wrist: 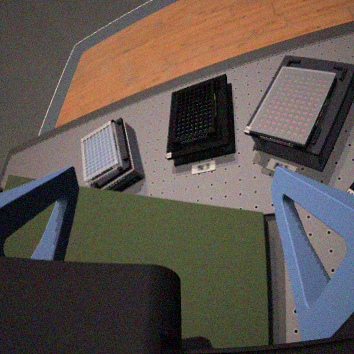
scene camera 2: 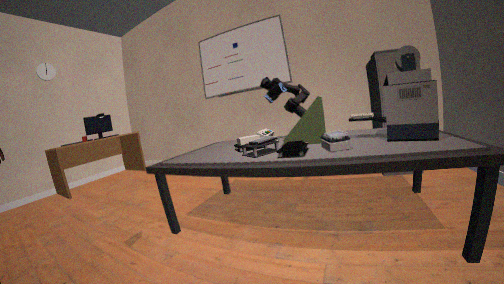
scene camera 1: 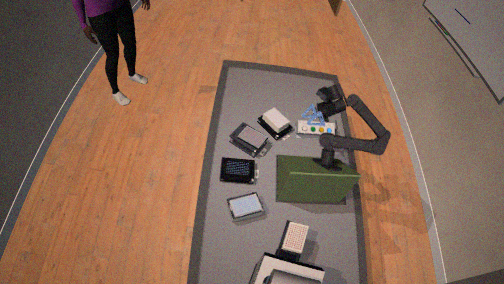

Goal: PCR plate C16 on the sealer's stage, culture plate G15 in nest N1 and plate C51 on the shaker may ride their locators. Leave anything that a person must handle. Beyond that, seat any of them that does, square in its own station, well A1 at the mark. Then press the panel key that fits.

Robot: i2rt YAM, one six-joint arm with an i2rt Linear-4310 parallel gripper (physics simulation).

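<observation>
My gripper is open and empty, high over the table near the key panel. Culture plate G15, clear with pink wells, lies off-centre on dark nest N1; more of the nest shows along its right side. The pale-blue-welled plate C51 lies on the shaker, shifted to the left there in the wrist view, dark locators at its right. PCR plate C16 lies on the sealer's stage; its fine seating cannot be told.
A black plate sits in a black nest between G15 and C51. A white block or plate stands on another nest beside the panel. A green wedge-shaped barrier stands by the arm's base. The sealer stands at the far end.
</observation>
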